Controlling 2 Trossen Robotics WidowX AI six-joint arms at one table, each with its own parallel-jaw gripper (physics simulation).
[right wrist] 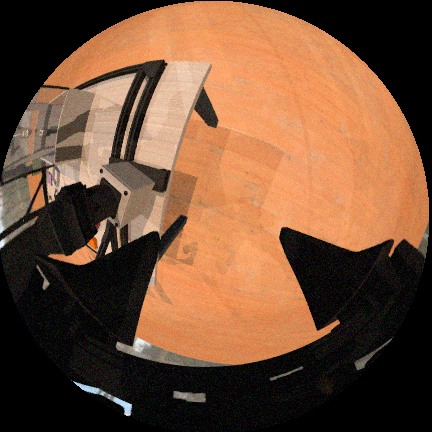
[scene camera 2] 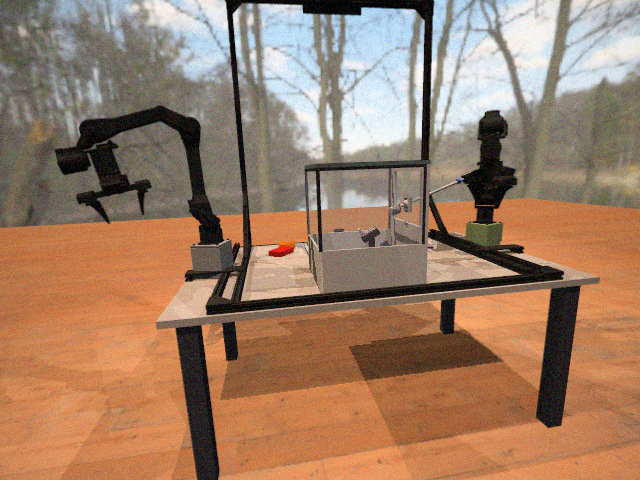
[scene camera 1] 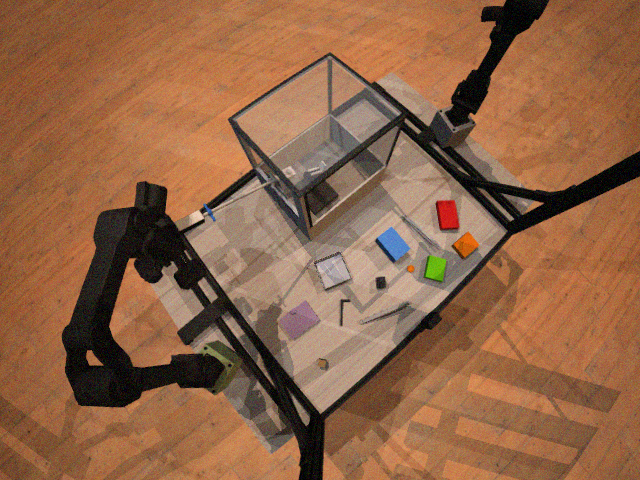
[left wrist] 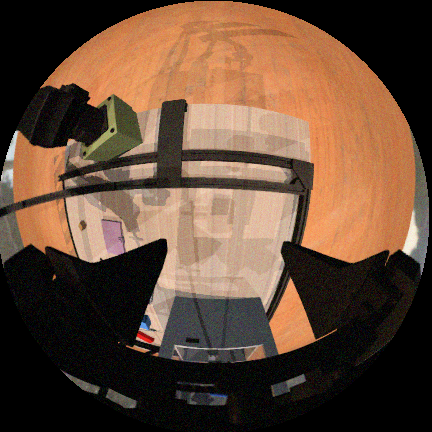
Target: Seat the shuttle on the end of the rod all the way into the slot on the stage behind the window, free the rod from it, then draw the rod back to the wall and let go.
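Pixels of known places: left gripper, between the fingertips: (scene camera 2: 487, 206) (scene camera 1: 191, 258) (left wrist: 226, 246); right gripper, between the fingertips: (right wrist: 221, 235) (scene camera 2: 126, 219); left arm's base, origin of its link: (scene camera 2: 484, 222) (scene camera 1: 209, 369) (left wrist: 95, 125); right arm's base, origin of its link: (right wrist: 107, 197) (scene camera 2: 211, 242) (scene camera 1: 457, 117).
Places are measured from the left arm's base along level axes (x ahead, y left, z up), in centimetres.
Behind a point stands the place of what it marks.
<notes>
The rod (scene camera 1: 238, 198) @(y 11.8, x 41.5, z 16.4 cm) (scene camera 2: 437, 190) @(y 12.3, x 41.8, z 16.2 cm) runs through the window wall of the glazed enclosure (scene camera 1: 305, 227) @(y -2.6, x 46.4, z 2.8 cm) (scene camera 2: 373, 268) @(y 15.9, x 69.6, z -3.6 cm). Outside are its pale handle (scene camera 1: 190, 221) @(y 15.5, x 30.9, z 21.4 cm) and blue collar (scene camera 1: 208, 212) @(y 14.3, x 34.7, z 19.5 cm) (scene camera 2: 459, 180) @(y 15.5, x 35.8, z 19.0 cm). Small pale parts show around its inner end, and the shuttle cannot be told apart from them. A dark, tilted fixture (scene camera 2: 370, 235) stands inside, perhaps the stage; its slot cannot be made out. My left gripper (left wrist: 226, 246) @(y 16.9, x 23.3, z 9.9 cm) is open and empty, beside the handle in scene camera 1, not holding it. My right gripper (scene camera 2: 125, 218) @(y -25.8, x 129.0, z 11.7 cm) (right wrist: 221, 235) @(y -25.8, x 129.0, z 11.7 cm) is open and empty, out beyond the table's edge.
A notebook (scene camera 1: 333, 270) @(y -14.4, x 41.6, z -9.5 cm), a purple pad (scene camera 1: 299, 320) @(y -13.3, x 23.4, z -8.8 cm), blue (scene camera 1: 392, 243) @(y -26.1, x 57.2, z -5.6 cm), red (scene camera 1: 447, 214) @(y -37.9, x 75.8, z -7.7 cm), green (scene camera 1: 435, 268) @(y -41.6, x 57.5, z -7.7 cm) and orange blocks (scene camera 1: 465, 244) @(y -47.2, x 69.5, z -7.7 cm) lie on the table outside the enclosure. A hex key (scene camera 1: 341, 312) @(y -22.8, x 31.8, z -9.2 cm) lies near the pad. Black frame rails (scene camera 2: 361, 296) @(y 20.1, x 76.7, z -8.9 cm) border the table.
</notes>
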